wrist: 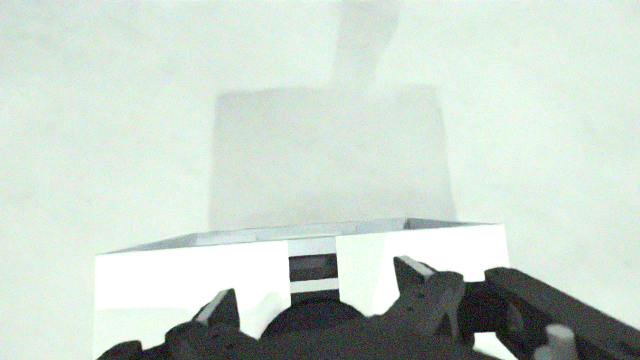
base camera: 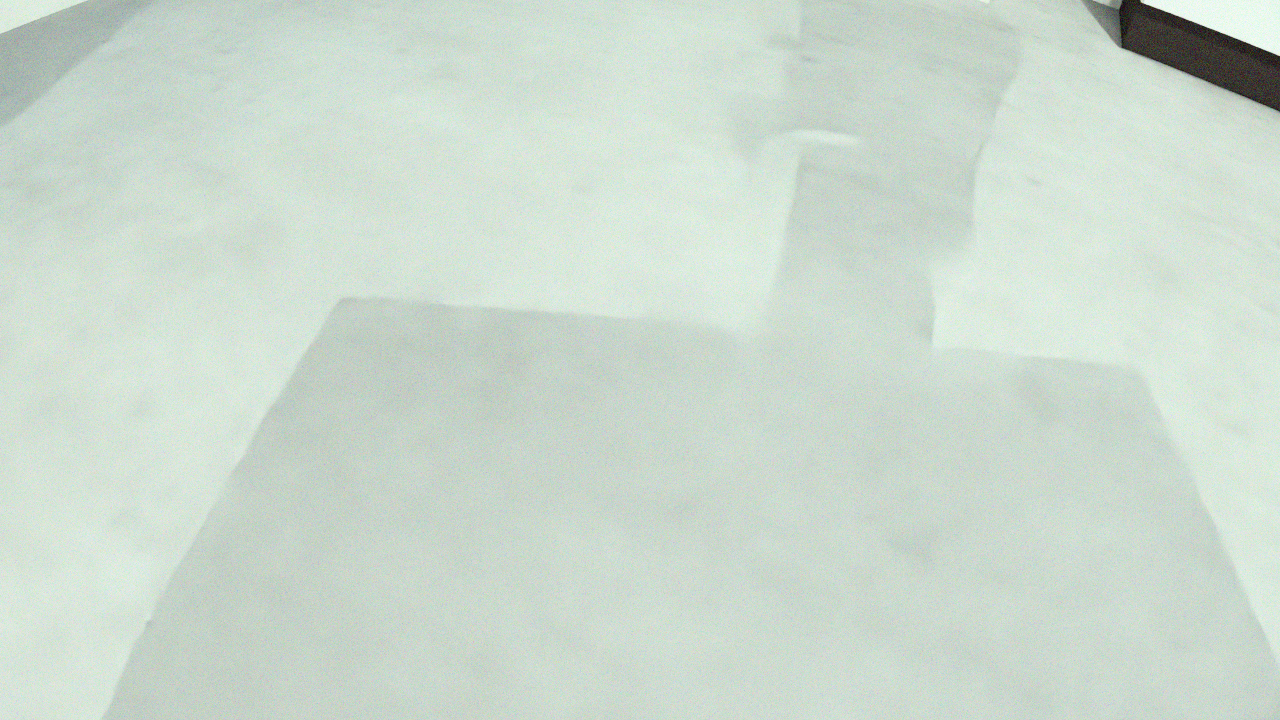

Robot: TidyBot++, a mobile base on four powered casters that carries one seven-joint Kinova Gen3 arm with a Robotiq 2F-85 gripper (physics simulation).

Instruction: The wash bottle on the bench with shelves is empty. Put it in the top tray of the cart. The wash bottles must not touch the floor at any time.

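Places are measured from the arm's base along level axes (x left, y ahead, z down), in millimetres.
Where they show: gripper, between the fingertips: (wrist: 317,289).
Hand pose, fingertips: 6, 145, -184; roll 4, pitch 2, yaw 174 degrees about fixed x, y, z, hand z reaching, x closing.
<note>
After its pixels a point has its place, as x, y, z.
My gripper (wrist: 317,289) @(6, 145, -184) is open, with its two dark fingers spread apart and no thing between them, at the bottom of the wrist view. It hangs over the white body of my own mobile base (wrist: 190,275) @(145, 119, 14). The wash bottle, the bench with shelves and the cart do not show in either view.
Pale floor (base camera: 447,179) @(174, 680, 396) (wrist: 100,150) @(494, 365, 396) stretches ahead of the base. The grey shadow of the base and arm (base camera: 626,492) (wrist: 325,150) lies on it. A dark brown low edge (base camera: 1199,62) @(-1015, 1380, 368) of something white stands at the far right of the base camera view.
</note>
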